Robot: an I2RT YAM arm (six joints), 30 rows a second.
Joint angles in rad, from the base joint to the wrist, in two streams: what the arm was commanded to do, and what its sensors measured. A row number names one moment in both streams.
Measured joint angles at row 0:
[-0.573, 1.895, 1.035, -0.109, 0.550, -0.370]
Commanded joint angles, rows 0 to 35:
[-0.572, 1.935, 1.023, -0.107, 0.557, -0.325]
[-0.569, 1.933, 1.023, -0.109, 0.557, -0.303]
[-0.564, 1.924, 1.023, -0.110, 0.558, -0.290]
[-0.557, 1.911, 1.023, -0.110, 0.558, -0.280]
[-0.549, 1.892, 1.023, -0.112, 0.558, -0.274]
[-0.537, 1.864, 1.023, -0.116, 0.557, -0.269]
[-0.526, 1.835, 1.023, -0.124, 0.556, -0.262]
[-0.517, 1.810, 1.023, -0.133, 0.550, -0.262]
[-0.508, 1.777, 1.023, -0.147, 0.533, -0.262]
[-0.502, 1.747, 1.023, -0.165, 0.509, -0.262]
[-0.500, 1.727, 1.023, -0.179, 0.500, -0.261]
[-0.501, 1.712, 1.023, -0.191, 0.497, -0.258]
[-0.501, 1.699, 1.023, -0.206, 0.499, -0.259]
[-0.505, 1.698, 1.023, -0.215, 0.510, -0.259]
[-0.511, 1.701, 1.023, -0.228, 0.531, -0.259]
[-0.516, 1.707, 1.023, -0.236, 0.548, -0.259]
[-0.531, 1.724, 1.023, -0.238, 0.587, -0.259]
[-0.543, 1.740, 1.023, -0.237, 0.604, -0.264]
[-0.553, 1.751, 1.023, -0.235, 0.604, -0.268]
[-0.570, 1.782, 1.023, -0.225, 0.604, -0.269]
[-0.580, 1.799, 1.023, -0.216, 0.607, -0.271]
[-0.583, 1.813, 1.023, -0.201, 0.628, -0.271]
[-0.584, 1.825, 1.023, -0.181, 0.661, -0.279]
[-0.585, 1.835, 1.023, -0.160, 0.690, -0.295]
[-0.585, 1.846, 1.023, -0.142, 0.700, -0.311]
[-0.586, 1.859, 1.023, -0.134, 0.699, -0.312]
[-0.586, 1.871, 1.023, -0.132, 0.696, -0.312]
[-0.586, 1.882, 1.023, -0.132, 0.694, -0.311]
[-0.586, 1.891, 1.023, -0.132, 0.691, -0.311]
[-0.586, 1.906, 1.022, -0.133, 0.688, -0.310]
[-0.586, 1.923, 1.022, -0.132, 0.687, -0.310]
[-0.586, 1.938, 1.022, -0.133, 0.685, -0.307]
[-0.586, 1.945, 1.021, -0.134, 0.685, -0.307]
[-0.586, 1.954, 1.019, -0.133, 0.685, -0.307]
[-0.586, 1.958, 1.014, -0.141, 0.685, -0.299]
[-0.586, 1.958, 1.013, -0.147, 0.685, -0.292]
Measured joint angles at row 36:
[-0.586, 1.930, 1.026, -0.129, 0.694, -0.310]
